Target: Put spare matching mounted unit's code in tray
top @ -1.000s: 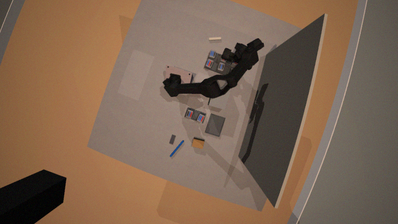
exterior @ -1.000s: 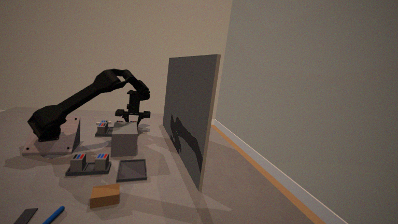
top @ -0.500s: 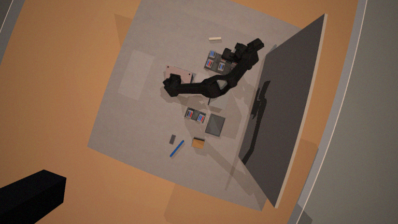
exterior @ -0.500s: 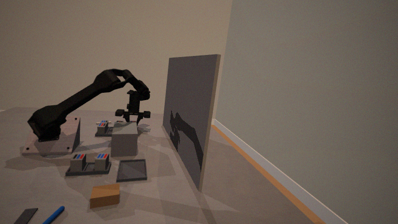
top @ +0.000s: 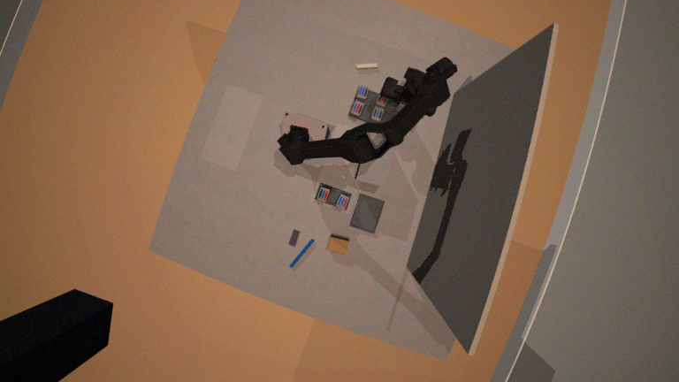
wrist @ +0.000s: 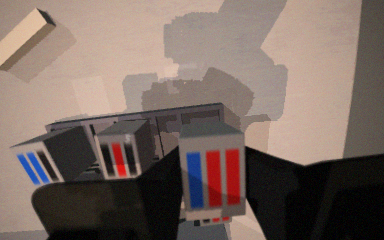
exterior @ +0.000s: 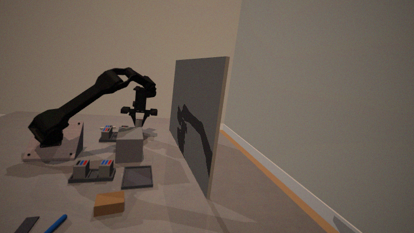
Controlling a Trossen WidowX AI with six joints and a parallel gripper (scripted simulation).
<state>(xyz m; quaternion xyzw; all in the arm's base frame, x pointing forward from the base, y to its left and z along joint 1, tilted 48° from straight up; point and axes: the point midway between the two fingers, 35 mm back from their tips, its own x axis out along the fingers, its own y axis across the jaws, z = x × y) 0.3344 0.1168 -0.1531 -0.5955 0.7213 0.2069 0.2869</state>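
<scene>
My gripper tip is now 30 mm past the shallow grey tray, 420 mm to the left of it and 50 mm above it. The rest, counted from my gripper tip: blue pen: 240 mm behind, 630 mm to the right, 50 mm below; tall black panel: 190 mm ahead, 240 mm to the right, 170 mm above.
</scene>
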